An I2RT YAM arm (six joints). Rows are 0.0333 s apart.
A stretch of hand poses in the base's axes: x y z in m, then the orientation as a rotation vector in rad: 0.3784, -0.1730, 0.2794, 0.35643, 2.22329, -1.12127; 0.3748, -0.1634, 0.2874, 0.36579, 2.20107, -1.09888; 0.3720, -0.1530, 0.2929, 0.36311, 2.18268, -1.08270; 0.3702, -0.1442, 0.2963, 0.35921, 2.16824, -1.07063; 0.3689, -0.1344, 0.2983, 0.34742, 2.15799, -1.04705; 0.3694, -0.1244, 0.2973, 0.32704, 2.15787, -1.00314; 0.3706, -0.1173, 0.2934, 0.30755, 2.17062, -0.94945; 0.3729, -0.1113, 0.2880, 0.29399, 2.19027, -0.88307; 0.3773, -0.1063, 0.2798, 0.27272, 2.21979, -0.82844; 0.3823, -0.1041, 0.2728, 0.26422, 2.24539, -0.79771
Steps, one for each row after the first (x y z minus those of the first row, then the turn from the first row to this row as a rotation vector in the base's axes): -0.0036, 0.0096, 0.0080, 0.00629, -0.02964, 0.00661; -0.0064, 0.0200, 0.0135, 0.00759, -0.05088, 0.01833; -0.0082, 0.0288, 0.0169, 0.00781, -0.06690, 0.02855; -0.0095, 0.0386, 0.0189, 0.01478, -0.08215, 0.04790; -0.0090, 0.0486, 0.0179, 0.03636, -0.09461, 0.07908; -0.0078, 0.0557, 0.0140, 0.06986, -0.09946, 0.11058; -0.0055, 0.0617, 0.0086, 0.11597, -0.10348, 0.14086; -0.0011, 0.0667, 0.0004, 0.15701, -0.09170, 0.16935; 0.0039, 0.0689, -0.0066, 0.18451, -0.07768, 0.18052
